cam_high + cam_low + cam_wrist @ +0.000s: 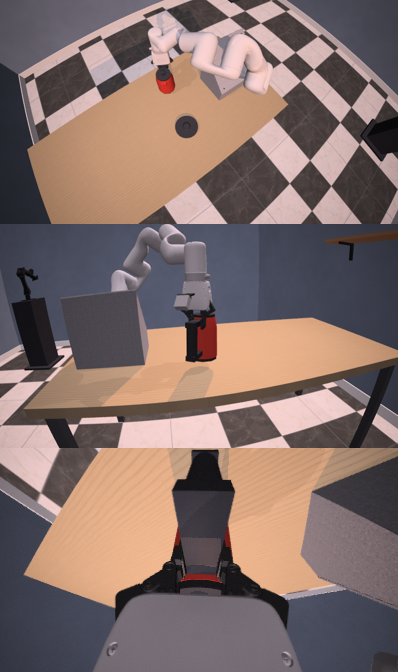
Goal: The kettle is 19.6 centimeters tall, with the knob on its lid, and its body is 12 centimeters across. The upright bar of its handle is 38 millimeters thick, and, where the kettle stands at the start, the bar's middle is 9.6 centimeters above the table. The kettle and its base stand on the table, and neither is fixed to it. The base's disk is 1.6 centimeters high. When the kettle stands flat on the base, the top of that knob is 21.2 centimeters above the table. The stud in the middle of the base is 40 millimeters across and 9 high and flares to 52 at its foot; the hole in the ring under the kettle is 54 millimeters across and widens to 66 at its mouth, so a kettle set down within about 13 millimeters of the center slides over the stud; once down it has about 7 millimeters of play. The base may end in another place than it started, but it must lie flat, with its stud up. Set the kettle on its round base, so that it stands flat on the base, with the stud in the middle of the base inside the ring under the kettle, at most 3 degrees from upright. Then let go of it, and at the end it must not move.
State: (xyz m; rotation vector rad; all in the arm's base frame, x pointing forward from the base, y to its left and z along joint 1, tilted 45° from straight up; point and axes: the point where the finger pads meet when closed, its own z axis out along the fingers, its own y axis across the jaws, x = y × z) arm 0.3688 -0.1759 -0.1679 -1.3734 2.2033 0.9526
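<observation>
The kettle lies 10 mm ahead of my hand, 20 mm to the left of it and 60 mm below it. Round my hand: round black base 60 mm ahead, 360 mm to the left, 190 mm below.
</observation>
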